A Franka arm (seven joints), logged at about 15 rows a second.
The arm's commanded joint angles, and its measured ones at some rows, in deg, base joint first. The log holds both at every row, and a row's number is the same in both.
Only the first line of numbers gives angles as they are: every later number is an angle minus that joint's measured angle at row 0.
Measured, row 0: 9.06, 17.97, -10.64, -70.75, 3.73, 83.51, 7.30
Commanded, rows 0 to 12: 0.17, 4.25, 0.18, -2.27, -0.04, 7.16, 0.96; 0.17, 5.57, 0.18, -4.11, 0.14, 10.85, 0.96; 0.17, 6.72, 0.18, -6.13, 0.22, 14.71, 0.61; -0.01, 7.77, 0.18, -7.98, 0.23, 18.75, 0.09; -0.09, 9.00, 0.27, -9.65, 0.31, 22.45, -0.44; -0.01, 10.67, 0.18, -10.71, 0.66, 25.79, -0.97; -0.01, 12.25, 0.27, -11.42, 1.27, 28.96, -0.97; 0.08, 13.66, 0.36, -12.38, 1.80, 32.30, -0.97; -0.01, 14.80, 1.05, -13.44, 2.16, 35.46, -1.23; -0.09, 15.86, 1.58, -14.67, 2.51, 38.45, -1.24; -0.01, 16.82, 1.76, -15.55, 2.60, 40.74, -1.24; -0.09, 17.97, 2.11, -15.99, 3.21, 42.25, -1.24; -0.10, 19.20, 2.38, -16.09, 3.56, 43.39, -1.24
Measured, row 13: 0.15, 18.36, 1.73, -14.68, 2.11, 40.63, -0.30
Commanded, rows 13 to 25: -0.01, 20.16, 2.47, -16.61, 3.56, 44.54, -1.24; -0.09, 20.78, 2.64, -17.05, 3.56, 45.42, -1.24; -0.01, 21.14, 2.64, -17.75, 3.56, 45.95, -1.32; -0.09, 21.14, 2.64, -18.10, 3.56, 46.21, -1.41; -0.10, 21.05, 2.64, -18.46, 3.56, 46.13, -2.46; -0.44, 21.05, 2.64, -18.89, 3.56, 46.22, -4.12; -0.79, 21.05, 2.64, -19.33, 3.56, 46.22, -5.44; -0.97, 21.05, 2.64, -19.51, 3.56, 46.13, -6.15; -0.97, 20.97, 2.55, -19.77, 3.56, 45.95, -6.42; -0.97, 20.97, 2.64, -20.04, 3.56, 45.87, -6.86; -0.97, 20.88, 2.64, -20.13, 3.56, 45.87, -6.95; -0.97, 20.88, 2.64, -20.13, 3.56, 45.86, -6.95; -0.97, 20.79, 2.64, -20.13, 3.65, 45.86, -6.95
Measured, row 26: -0.51, 22.32, 2.23, -18.40, 2.52, 45.39, -5.24
